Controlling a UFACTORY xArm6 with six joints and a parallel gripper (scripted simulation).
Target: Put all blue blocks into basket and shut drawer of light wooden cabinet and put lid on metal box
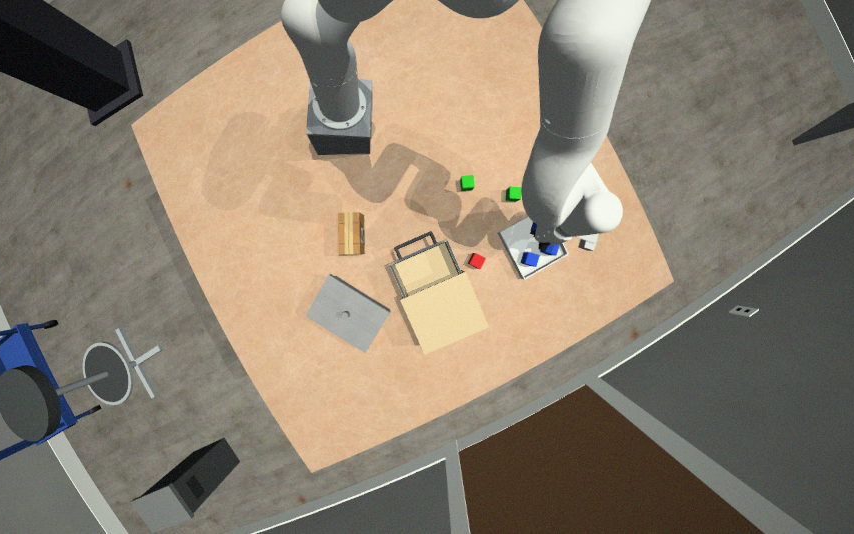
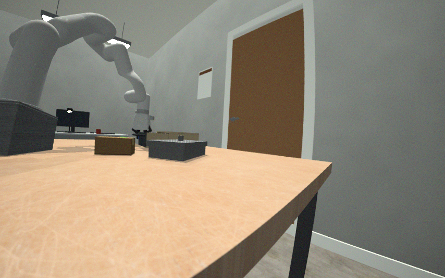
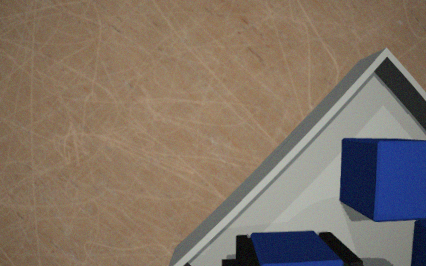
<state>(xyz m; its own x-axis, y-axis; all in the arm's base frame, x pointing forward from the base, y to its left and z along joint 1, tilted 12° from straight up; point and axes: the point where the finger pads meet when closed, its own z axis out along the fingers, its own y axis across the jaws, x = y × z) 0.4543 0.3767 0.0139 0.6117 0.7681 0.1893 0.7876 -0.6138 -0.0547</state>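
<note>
Now: the white basket 40 mm ahead of my hand, 30 mm to the right of it and 20 mm below it. Round my hand: light wooden cabinet (60 mm ahead, 320 mm to the right); then small brown box (160 mm behind, 480 mm to the right); then red block (20 mm ahead, 190 mm to the right, 20 mm below).
</note>
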